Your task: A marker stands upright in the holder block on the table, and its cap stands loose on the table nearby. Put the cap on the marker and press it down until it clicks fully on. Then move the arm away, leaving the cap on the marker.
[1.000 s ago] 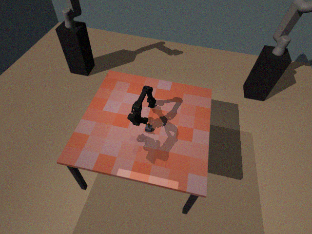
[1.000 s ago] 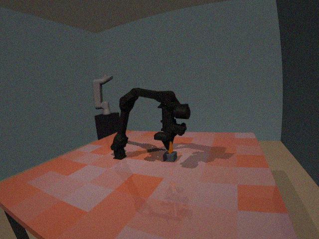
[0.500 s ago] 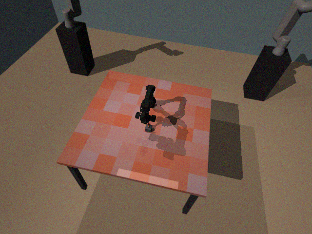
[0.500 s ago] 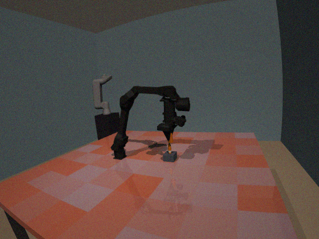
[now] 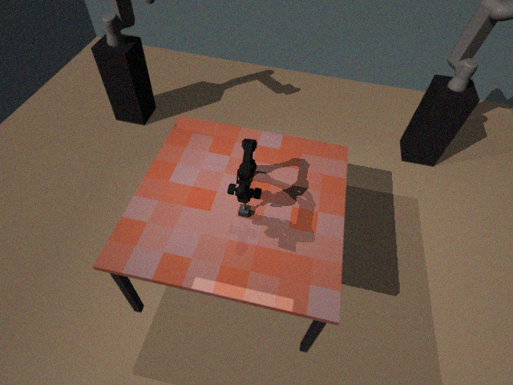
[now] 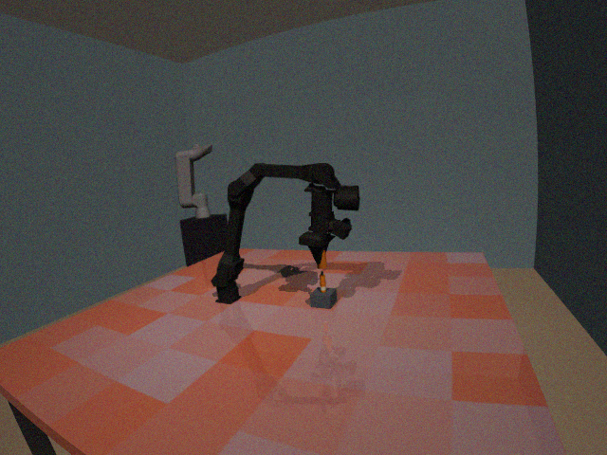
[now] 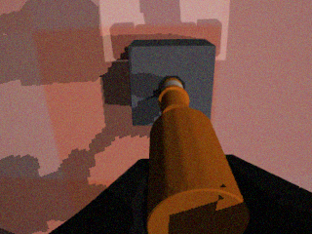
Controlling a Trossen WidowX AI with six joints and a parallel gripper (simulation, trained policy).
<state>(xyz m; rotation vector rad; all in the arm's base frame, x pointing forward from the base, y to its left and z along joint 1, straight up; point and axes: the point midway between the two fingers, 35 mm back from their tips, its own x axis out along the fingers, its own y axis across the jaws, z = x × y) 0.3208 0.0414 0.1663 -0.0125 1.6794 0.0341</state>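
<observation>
Right now my gripper tip is 5 cm above the orange marker. Round my gripper tip: orange cap (1 cm above); then dark grey holder block (11 cm below); then pale tip (8 cm below).
</observation>
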